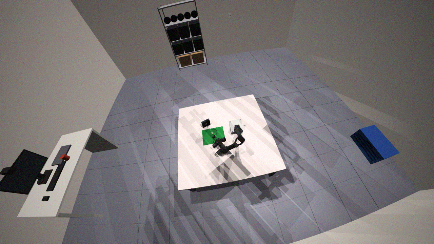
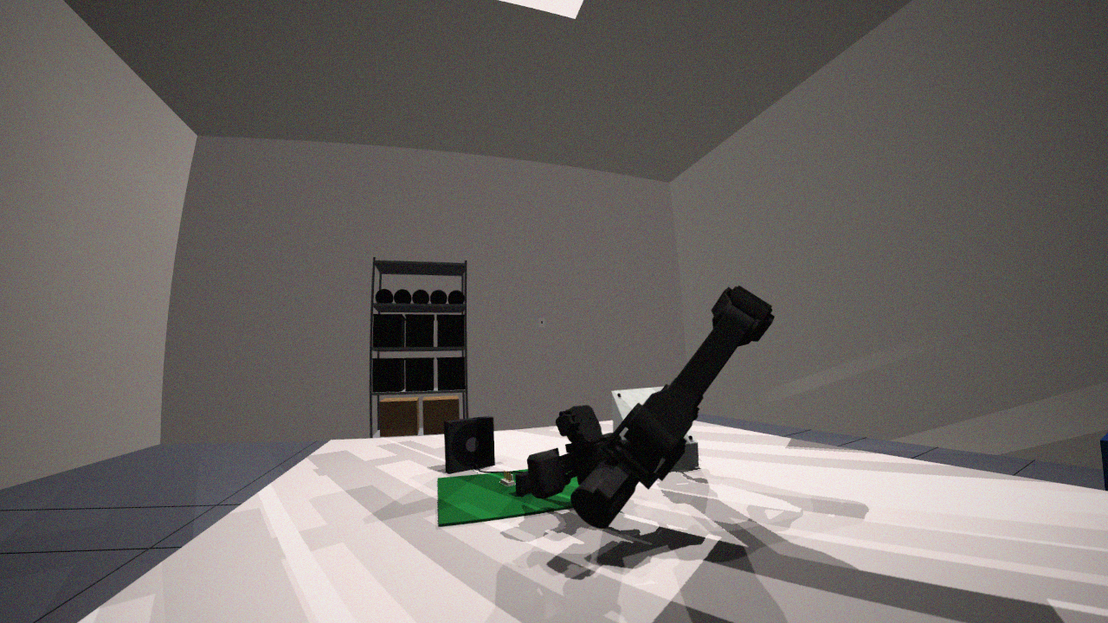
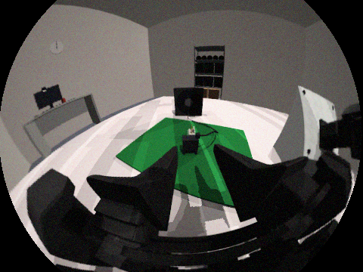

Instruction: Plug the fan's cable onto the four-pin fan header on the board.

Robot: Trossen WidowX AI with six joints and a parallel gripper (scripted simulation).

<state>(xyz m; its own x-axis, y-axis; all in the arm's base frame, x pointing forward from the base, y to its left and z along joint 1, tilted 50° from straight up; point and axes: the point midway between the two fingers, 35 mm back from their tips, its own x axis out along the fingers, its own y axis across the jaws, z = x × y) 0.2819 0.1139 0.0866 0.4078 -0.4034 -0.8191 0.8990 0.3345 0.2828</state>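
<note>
My gripper tip is now 6 cm to the left of the dark plug, 5 cm above it and 3 cm short of it. From my gripper tip the other things lie so: pale four-pin header 14 cm to the right, 8 cm below, 5 cm ahead; green board 10 cm to the right, 9 cm below, 4 cm ahead; black fan 27 cm to the right, 11 cm ahead, 2 cm below.
</note>
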